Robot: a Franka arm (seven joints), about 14 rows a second.
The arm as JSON. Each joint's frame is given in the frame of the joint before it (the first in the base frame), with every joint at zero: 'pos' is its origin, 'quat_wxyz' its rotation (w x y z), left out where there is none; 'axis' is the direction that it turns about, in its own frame. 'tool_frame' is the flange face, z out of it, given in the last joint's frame.
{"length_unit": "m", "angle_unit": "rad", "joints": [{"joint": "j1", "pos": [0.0, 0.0, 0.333], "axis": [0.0, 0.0, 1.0]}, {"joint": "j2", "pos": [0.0, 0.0, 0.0], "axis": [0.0, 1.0, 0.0]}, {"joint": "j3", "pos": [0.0, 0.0, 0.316], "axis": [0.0, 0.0, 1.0]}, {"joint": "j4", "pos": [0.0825, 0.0, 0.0], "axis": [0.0, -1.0, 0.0]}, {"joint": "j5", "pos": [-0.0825, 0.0, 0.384], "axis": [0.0, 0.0, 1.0]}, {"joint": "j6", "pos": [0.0, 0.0, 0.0], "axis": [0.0, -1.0, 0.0]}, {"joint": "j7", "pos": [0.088, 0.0, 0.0], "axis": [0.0, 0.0, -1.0]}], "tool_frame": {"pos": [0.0, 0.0, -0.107], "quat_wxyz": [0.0, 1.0, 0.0, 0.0]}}
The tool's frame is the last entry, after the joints.
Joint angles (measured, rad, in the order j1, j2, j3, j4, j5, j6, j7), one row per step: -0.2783 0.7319 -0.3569 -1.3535 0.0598 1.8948 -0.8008; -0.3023 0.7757 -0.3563 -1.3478 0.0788 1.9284 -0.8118; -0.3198 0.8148 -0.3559 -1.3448 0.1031 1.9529 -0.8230; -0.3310 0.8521 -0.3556 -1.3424 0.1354 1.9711 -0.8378; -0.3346 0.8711 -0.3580 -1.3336 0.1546 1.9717 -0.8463; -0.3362 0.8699 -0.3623 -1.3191 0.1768 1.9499 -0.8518; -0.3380 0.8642 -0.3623 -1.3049 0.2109 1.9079 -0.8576; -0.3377 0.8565 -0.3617 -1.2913 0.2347 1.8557 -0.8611
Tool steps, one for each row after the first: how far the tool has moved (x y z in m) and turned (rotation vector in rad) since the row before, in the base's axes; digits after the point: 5 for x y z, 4 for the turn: -0.00533 -0.01458 -0.02574 0.0071 -0.0003 -0.0143; -0.00526 -0.00966 -0.02445 0.0153 0.0017 -0.0134; -0.00411 -0.00493 -0.02399 0.0240 0.0008 -0.0100; -0.00089 -0.00205 -0.00932 0.0133 0.0000 -0.0049; 0.00109 -0.00108 0.00582 0.0172 -0.0077 -0.0100; 0.00119 0.00290 0.00686 0.0395 -0.0045 -0.0148; 0.00083 0.00491 0.00753 0.0399 0.0073 -0.0085
